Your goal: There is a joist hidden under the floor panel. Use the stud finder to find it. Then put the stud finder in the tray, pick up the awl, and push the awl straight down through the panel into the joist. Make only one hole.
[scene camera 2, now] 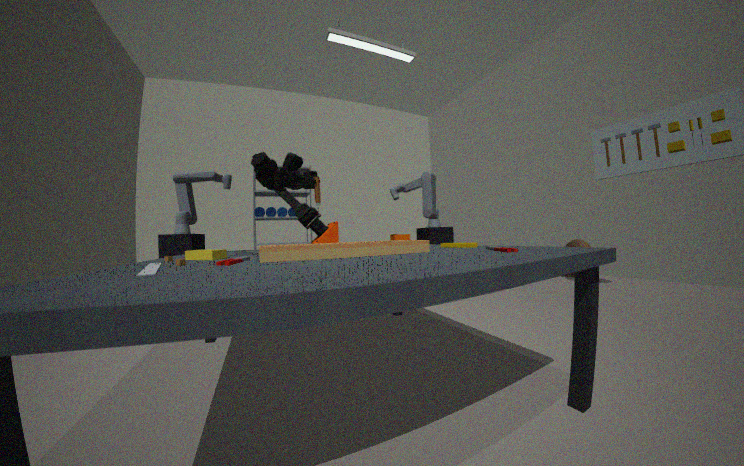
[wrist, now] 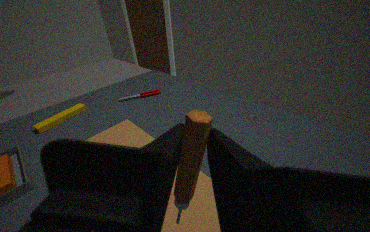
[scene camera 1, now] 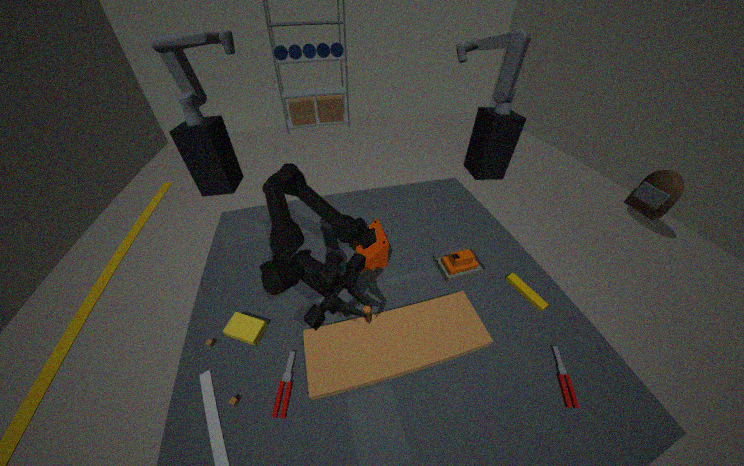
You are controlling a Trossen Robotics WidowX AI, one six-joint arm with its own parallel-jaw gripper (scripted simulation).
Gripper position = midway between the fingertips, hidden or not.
My gripper (scene camera 1: 369,312) holds an awl (wrist: 197,126). Further things: a yellow block (scene camera 1: 241,327).
My gripper shows as well in scene camera 2 (scene camera 2: 317,181) and in the wrist view (wrist: 195,131). The wrist view does not show the yellow block: it is out of frame.
